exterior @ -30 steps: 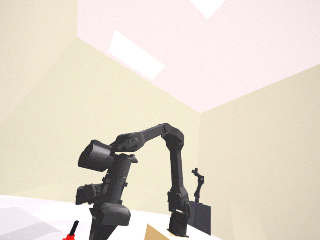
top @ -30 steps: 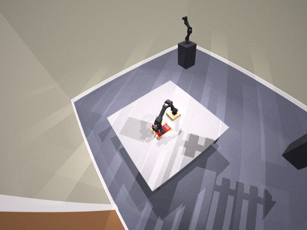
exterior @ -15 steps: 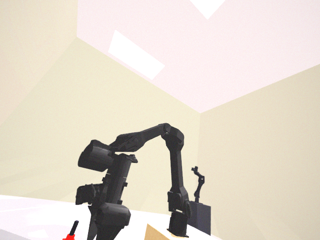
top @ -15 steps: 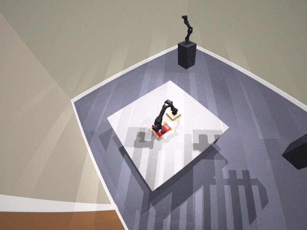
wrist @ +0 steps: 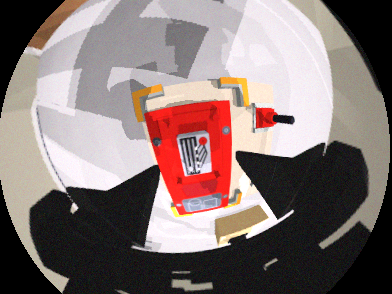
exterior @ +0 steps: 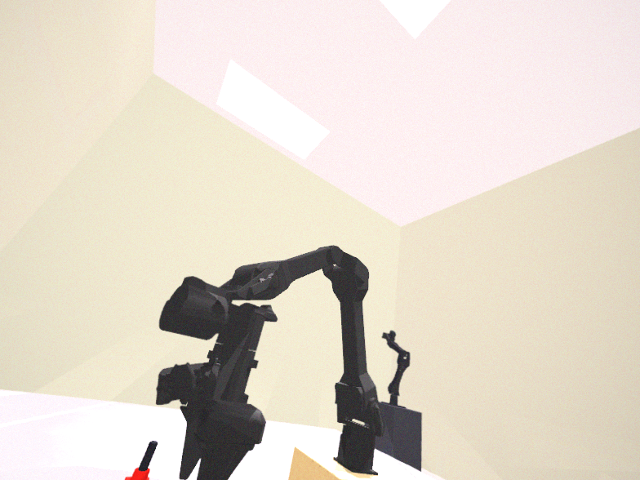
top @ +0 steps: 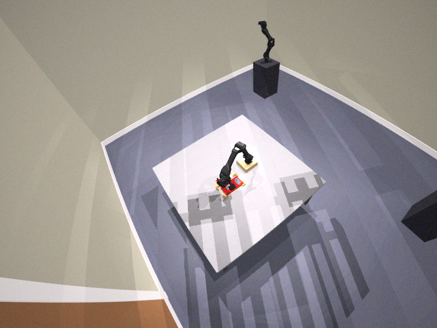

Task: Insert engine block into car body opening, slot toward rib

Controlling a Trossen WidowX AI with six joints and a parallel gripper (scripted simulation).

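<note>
Now: the grey engine block 20 mm below my gripper tip and 10 mm to the left of it.
</note>
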